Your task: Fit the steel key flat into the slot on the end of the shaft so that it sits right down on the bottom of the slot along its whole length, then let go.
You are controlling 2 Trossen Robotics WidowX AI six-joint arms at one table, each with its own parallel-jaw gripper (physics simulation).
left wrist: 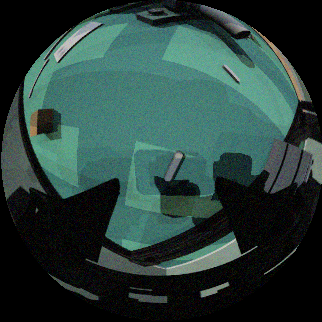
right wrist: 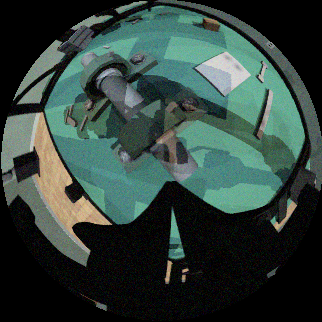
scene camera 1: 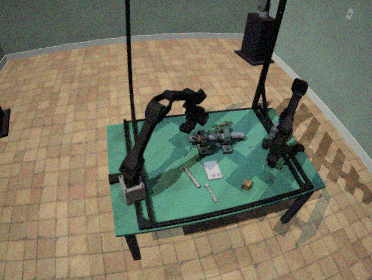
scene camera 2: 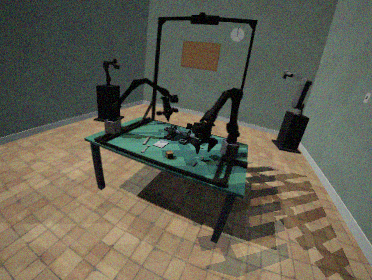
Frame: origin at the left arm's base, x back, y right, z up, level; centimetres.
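Seen in the pictures: left gripper, fingertip midpoint: (left wrist: 168,183) (scene camera 2: 202,153); right gripper, fingertip midpoint: (right wrist: 170,185) (scene camera 1: 193,129) (scene camera 2: 168,121); left arm's base, link origin: (scene camera 2: 231,142); right arm's base, link origin: (scene camera 1: 131,181) (scene camera 2: 112,120).
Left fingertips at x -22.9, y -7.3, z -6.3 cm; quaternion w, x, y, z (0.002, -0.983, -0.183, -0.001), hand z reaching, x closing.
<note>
Offsets run from my left fingertips to a thing's top centre. "*": to the spot under its first point.
The steel key (left wrist: 175,166) (scene camera 1: 271,178) is a small grey bar lying on the green table, apart from the shaft. My left gripper (left wrist: 168,183) (scene camera 1: 287,156) (scene camera 2: 206,149) is open and empty above it; in the left wrist view the key shows between the fingertips. The grey shaft @[dx -11.6, dy +32.5, dz +2.9 cm] (scene camera 1: 237,136) (right wrist: 119,96) (left wrist: 225,22) lies in two green bearing blocks @[* dx -19.2, dy +37.7, dz +5.0 cm] (right wrist: 142,131). My right gripper (right wrist: 170,185) (scene camera 1: 186,128) (scene camera 2: 167,119) is shut and empty, above the shaft's left end in scene camera 1. Shadow there hides whether the slot shows.
A smaller grey bar @[dx +3.6, dy +15.8, dz -3.9 cm] (left wrist: 231,74) (scene camera 1: 251,147) lies between the shaft and the left gripper. An orange-brown block @[dx -22.8, dy -0.1, dz -0.5 cm] (scene camera 1: 247,184) (left wrist: 44,122), a white sheet @[dx -28.4, dy +19.5, dz -3.9 cm] (scene camera 1: 212,170) (right wrist: 223,73), a long bar @[dx -40.4, dy +23.7, dz -3.5 cm] (scene camera 1: 192,177) (right wrist: 265,114) and a spanner-like piece @[dx -39.7, dy +10.0, dz -3.8 cm] (scene camera 1: 211,193) (right wrist: 262,71) lie toward the front.
</note>
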